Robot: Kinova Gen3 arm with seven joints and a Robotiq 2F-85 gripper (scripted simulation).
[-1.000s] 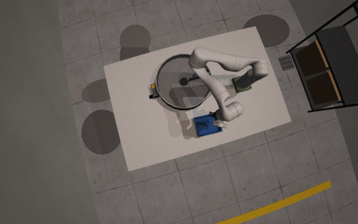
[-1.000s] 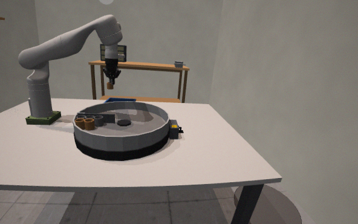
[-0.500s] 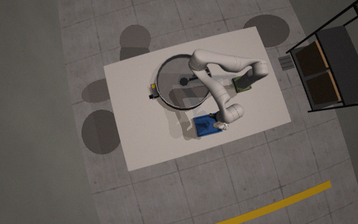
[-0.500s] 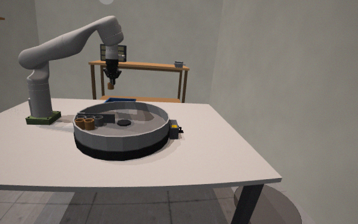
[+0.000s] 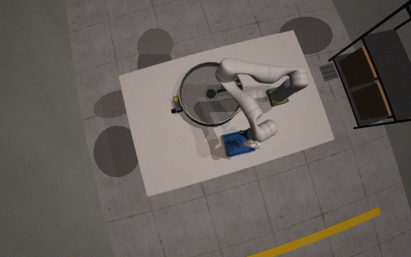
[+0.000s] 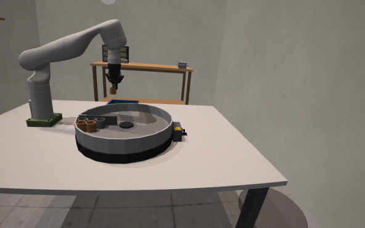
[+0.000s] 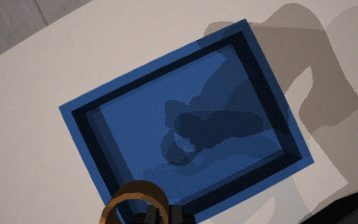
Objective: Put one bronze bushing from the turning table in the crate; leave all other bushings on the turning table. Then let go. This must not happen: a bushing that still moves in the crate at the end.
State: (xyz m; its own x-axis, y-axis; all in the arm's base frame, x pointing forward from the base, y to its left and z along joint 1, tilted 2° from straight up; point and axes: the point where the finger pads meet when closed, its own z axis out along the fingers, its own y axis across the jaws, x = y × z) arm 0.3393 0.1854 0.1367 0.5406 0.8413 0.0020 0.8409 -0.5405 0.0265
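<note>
The blue crate lies 40 mm ahead of my hand, 30 mm to the left of it and 140 mm below it. From my hand the other things lie so: round grey turning table: 100 mm ahead, 340 mm to the right, 110 mm below.
</note>
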